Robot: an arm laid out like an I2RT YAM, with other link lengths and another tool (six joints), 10 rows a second.
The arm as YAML. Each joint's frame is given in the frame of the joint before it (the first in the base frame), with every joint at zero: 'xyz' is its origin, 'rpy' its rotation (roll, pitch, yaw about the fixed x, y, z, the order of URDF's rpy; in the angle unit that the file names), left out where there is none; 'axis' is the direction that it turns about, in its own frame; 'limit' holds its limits. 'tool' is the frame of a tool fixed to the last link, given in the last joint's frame.
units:
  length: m
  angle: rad
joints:
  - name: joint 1
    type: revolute
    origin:
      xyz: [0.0, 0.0, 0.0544]
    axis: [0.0, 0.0, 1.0]
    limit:
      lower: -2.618
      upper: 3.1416
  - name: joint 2
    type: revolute
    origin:
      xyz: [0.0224, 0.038, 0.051]
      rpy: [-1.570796, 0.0, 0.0]
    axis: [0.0, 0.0, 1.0]
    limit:
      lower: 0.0
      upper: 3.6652
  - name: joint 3
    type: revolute
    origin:
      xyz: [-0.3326, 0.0, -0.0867]
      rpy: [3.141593, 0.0, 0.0]
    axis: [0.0, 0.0, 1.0]
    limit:
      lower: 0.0
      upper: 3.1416
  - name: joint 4
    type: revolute
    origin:
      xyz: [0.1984, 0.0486, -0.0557]
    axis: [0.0, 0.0, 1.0]
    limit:
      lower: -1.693
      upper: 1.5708
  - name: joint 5
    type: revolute
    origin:
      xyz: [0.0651, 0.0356, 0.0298]
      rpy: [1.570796, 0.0, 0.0]
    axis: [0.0, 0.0, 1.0]
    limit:
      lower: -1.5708
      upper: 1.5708
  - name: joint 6
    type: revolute
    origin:
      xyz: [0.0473, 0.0, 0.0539]
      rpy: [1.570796, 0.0, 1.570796]
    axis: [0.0, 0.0, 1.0]
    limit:
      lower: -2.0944
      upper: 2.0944
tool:
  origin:
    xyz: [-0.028, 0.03, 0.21]
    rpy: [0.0, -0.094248, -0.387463]
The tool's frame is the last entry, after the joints.
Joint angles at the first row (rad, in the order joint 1, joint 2, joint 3, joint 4, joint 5, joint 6):
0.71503, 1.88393, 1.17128, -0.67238, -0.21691, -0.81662
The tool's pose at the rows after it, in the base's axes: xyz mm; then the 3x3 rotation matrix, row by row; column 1 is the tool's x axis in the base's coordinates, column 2 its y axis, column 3 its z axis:
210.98, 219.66, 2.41; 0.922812, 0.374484, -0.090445; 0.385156, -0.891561, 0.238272; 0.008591, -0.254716, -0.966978
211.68, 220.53, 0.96; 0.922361, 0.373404, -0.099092; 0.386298, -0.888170, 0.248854; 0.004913, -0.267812, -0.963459
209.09, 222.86, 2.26; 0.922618, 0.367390, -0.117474; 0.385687, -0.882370, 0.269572; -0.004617, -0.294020, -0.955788
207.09, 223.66, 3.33; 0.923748, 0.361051, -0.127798; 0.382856, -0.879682, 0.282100; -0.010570, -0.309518, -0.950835
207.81, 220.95, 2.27; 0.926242, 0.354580, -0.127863; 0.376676, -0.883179, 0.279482; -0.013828, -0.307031, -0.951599
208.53, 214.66, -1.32; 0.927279, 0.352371, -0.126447; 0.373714, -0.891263, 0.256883; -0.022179, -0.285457, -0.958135
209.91, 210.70, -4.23; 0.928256, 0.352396, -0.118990; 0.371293, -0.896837, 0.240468; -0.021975, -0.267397, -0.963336
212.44, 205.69, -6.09; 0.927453, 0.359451, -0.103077; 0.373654, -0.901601, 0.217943; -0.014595, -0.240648, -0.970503
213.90, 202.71, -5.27; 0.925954, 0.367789, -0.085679; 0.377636, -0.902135, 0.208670; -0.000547, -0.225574, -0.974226
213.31, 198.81, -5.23; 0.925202, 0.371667, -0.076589; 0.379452, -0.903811, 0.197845; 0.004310, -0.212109, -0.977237
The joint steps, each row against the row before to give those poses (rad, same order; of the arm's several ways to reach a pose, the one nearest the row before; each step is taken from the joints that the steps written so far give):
-0.00010, -0.00202, -0.02279, 0.01683, 0.00677, -0.01685
-0.01134, 0.00684, -0.00147, 0.00679, -0.01609, -0.01016
-0.01300, 0.00112, -0.00035, -0.00126, -0.03064, -0.00721
-0.00828, -0.00180, -0.00305, -0.00030, -0.01792, -0.00205
-0.00720, 0.00101, -0.00385, 0.00076, 0.00144, -0.00087
-0.00169, 0.00684, -0.00307, -0.00510, 0.01913, -0.00219
0.00211, 0.00315, -0.00574, 0.00402, 0.01850, 0.00151
0.00614, -0.00155, -0.00462, 0.00176, 0.02879, -0.00123
0.00555, -0.01209, -0.00919, 0.00559, 0.01893, -0.00180
0.00385, -0.00930, -0.01093, 0.00210, 0.01474, -0.00045

